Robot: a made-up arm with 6 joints.
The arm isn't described. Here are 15 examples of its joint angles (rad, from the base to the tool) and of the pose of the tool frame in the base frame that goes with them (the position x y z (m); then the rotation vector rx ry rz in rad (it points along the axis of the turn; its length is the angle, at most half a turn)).
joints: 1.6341 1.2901 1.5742 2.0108 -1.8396 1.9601
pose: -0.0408 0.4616 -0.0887 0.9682 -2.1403 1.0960
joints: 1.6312 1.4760 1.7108 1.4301 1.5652 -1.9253
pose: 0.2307 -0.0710 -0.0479 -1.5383 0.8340 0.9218
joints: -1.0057 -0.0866 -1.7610 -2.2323 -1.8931 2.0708
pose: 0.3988 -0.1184 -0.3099 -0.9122 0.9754 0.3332
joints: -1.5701 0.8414 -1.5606 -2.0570 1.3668 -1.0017
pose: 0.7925 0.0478 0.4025 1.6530 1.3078 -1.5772
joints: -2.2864 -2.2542 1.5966 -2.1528 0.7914 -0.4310
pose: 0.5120 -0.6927 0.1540 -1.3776 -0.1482 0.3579
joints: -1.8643 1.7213 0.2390 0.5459 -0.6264 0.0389
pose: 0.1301 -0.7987 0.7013 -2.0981 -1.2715 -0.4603
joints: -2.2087 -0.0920 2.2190 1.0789 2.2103 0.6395
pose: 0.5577 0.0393 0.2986 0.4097 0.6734 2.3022
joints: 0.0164 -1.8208 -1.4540 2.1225 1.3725 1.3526
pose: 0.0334 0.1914 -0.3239 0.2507 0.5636 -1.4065
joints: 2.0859 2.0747 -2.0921 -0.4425 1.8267 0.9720
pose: 0.5081 0.1245 0.0956 -1.7786 1.8278 0.7704
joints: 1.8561 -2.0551 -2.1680 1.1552 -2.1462 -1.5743
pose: 0.0921 -0.2863 0.1750 -0.4235 -2.2177 -0.5533
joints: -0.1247 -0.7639 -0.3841 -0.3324 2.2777 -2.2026
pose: 0.4296 0.0146 -0.0866 -2.3652 0.7771 -0.5033
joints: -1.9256 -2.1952 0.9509 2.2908 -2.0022 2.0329
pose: 0.5833 -0.5801 0.3559 3.0454 0.3457 0.3790
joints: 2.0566 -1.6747 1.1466 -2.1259 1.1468 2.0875
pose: 0.6313 0.3931 0.7306 1.5219 -2.2724 0.6734
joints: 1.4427 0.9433 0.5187 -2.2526 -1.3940 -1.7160
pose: 0.0377 0.6305 -0.3871 1.9836 0.8408 1.9368
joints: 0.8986 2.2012 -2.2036 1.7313 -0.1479 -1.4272
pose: 0.8108 -0.4279 -0.3167 1.0926 -1.9540 -1.9609
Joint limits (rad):
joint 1: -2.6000..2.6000
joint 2: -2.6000..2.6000
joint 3: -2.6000..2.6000
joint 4: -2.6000..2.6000
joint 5: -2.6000..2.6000
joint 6: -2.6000..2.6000
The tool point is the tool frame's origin. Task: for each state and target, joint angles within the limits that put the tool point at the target. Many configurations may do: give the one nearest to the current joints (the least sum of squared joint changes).
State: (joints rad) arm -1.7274 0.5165 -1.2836 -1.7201 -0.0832 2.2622
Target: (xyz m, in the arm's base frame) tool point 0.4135 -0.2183 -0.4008
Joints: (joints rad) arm -1.6125 -0.2918 -1.4261 -1.5639 -0.0390 2.2100
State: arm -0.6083 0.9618 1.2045 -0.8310 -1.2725 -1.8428
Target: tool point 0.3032 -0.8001 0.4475
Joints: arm -0.4464 0.6859 1.4363 -0.9226 -1.6790 -1.8882
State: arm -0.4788 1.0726 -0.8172 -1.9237 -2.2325 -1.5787
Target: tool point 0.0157 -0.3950 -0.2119
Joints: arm -0.3822 1.5408 0.1454 -1.9770 -2.4378 -1.5628
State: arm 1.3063 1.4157 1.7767 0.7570 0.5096 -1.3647
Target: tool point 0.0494 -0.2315 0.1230
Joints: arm 1.3292 1.3773 1.9921 0.8541 0.6750 -1.3483
